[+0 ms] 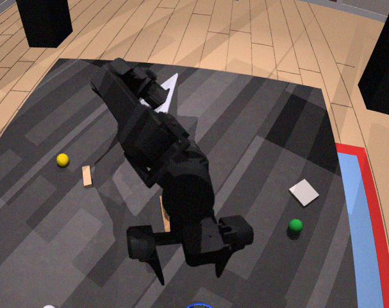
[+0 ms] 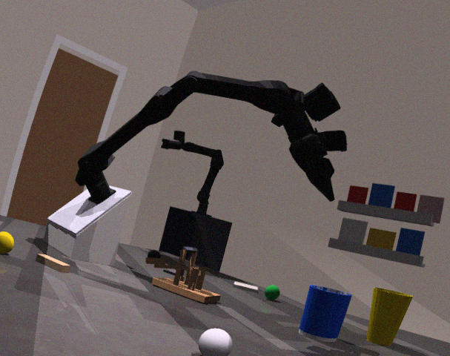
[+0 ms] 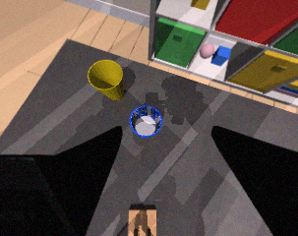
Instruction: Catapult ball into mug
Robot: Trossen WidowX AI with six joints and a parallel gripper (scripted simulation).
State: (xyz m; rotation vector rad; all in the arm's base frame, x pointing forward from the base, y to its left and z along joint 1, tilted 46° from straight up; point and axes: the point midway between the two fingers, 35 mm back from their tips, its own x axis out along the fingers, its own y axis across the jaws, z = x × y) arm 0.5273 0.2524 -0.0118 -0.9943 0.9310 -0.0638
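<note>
Right now my gripper tip is 360 mm past the black ball, 230 mm above it and 110 mm to the left of it. Also, from my gripper tip: blue mug: 260 mm below, 40 mm ahead, 30 mm to the left; then catapult upright frame: 280 mm behind, 200 mm below, 80 mm to the right; then yellow mug: 260 mm below, 190 mm to the left, 120 mm ahead.
</note>
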